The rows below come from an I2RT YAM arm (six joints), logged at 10 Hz.
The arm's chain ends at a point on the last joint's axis. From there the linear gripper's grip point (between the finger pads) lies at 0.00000 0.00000 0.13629 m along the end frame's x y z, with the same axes.
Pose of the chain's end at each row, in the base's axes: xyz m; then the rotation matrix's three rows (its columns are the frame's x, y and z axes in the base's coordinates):
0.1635 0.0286 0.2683; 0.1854 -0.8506 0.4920; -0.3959 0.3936 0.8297; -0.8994 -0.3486 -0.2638
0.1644 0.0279 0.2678; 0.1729 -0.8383 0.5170; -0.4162 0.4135 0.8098; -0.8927 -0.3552 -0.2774
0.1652 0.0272 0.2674; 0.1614 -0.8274 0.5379; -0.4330 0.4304 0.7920; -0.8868 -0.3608 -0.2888
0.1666 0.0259 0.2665; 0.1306 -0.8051 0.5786; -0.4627 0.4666 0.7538; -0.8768 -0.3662 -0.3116
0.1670 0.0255 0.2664; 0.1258 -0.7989 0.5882; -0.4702 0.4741 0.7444; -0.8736 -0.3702 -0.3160
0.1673 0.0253 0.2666; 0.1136 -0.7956 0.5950; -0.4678 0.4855 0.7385; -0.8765 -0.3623 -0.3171
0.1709 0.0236 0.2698; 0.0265 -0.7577 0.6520; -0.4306 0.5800 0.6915; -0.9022 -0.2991 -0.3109
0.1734 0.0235 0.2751; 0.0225 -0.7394 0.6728; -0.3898 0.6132 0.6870; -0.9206 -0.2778 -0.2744
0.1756 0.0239 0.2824; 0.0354 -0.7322 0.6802; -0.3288 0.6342 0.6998; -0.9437 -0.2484 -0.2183
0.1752 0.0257 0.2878; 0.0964 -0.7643 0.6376; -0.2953 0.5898 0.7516; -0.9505 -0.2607 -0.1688
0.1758 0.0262 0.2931; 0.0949 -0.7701 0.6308; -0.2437 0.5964 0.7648; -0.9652 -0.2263 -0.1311
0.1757 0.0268 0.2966; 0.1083 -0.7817 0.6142; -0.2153 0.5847 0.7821; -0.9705 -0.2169 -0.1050
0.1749 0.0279 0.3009; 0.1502 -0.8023 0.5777; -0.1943 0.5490 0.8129; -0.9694 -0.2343 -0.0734
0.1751 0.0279 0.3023; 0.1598 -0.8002 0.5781; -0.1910 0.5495 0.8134; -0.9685 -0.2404 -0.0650
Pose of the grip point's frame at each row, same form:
0.2306 0.1417 0.2323; 0.1854 -0.8506 0.4920; -0.3959 0.3936 0.8297; -0.8994 -0.3486 -0.2638
0.2349 0.1383 0.2300; 0.1729 -0.8383 0.5170; -0.4162 0.4135 0.8098; -0.8927 -0.3552 -0.2774
0.2385 0.1351 0.2280; 0.1614 -0.8274 0.5379; -0.4330 0.4304 0.7920; -0.8868 -0.3608 -0.2888
0.2455 0.1286 0.2240; 0.1306 -0.8051 0.5786; -0.4627 0.4666 0.7538; -0.8768 -0.3662 -0.3116
0.2472 0.1270 0.2233; 0.1258 -0.7989 0.5882; -0.4702 0.4741 0.7444; -0.8736 -0.3702 -0.3160
0.2484 0.1260 0.2234; 0.1136 -0.7956 0.5950; -0.4678 0.4855 0.7385; -0.8765 -0.3623 -0.3171
0.2598 0.1178 0.2274; 0.0265 -0.7577 0.6520; -0.4306 0.5800 0.6915; -0.9022 -0.2991 -0.3109
0.2651 0.1171 0.2377; 0.0225 -0.7394 0.6728; -0.3898 0.6132 0.6870; -0.9206 -0.2778 -0.2744
0.2683 0.1193 0.2526; 0.0354 -0.7322 0.6802; -0.3288 0.6342 0.6998; -0.9437 -0.2484 -0.2183
0.2621 0.1281 0.2648; 0.0964 -0.7643 0.6376; -0.2953 0.5898 0.7516; -0.9505 -0.2607 -0.1688
0.2618 0.1304 0.2752; 0.0949 -0.7701 0.6308; -0.2437 0.5964 0.7648; -0.9652 -0.2263 -0.1311
0.2594 0.1334 0.2823; 0.1083 -0.7817 0.6142; -0.2153 0.5847 0.7821; -0.9705 -0.2169 -0.1050
0.2536 0.1387 0.2909; 0.1502 -0.8023 0.5777; -0.1943 0.5490 0.8129; -0.9694 -0.2343 -0.0734
0.2539 0.1388 0.2934; 0.1598 -0.8002 0.5781; -0.1910 0.5495 0.8134; -0.9685 -0.2404 -0.0650

